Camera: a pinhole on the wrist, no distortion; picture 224 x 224 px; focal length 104.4 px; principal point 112.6 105.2 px. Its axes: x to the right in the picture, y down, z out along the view. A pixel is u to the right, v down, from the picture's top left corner.
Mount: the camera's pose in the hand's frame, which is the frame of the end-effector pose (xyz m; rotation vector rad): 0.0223 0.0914 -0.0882 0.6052 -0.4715 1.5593
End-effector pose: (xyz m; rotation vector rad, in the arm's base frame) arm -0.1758 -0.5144 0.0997 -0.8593 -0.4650 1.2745
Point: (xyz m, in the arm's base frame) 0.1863 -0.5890 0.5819
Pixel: 14.8 132.5
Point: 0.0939 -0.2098 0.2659
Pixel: 35.4 17.8
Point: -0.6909 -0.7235 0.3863
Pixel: 209.4 215.9
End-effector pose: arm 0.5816 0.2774 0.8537 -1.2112 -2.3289 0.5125
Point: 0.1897 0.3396 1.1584
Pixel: 13.8 32.3
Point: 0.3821 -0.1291 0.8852
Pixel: 61.6 177.9
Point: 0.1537 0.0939 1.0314
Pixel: 49.4 100.5
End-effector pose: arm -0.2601 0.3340 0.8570 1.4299 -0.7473 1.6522
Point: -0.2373 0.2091 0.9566
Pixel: 167.7 88.0
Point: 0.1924 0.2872 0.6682
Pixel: 81.0 162.6
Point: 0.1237 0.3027 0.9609
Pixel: 91.0 103.3
